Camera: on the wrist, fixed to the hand. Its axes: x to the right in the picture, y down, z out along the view.
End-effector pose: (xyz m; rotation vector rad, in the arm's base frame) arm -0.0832 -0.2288 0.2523 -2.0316 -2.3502 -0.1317
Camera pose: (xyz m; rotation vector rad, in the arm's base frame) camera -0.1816 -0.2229 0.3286 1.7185 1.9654 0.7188
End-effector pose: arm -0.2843 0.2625 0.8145 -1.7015 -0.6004 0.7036
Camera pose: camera -0.2122 0.2499 0.9154 -2.2648 -0.9548 0.5854
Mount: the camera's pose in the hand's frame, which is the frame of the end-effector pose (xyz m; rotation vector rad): 0.0263 -0.0932 -0.0785 -0.6440 -0.0629 -0.0162
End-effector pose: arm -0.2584 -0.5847 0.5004 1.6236 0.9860 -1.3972
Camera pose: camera -0.3090 -0.4732 0.4770 1.0852 1.2504 -0.9846
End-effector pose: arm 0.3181 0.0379 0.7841 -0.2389 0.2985 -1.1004
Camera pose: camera 0.2235 -0.0296 0.7388 -0.8467 0.5916 -0.9837
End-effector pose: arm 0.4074 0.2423 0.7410 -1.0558 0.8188 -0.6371
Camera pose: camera 0.3503 0.1485 0.7999 -1.6558 0.9885 -0.3497
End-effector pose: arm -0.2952 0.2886 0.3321 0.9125 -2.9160 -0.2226
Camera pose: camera -0.2553 0.1888 0.3953 0.8128 -2.5925 -1.1204
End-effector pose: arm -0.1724 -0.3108 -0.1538 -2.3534 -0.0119 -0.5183
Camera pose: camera -0.1909 -0.2964 -0.0314 -2.9985 0.1245 -0.5075
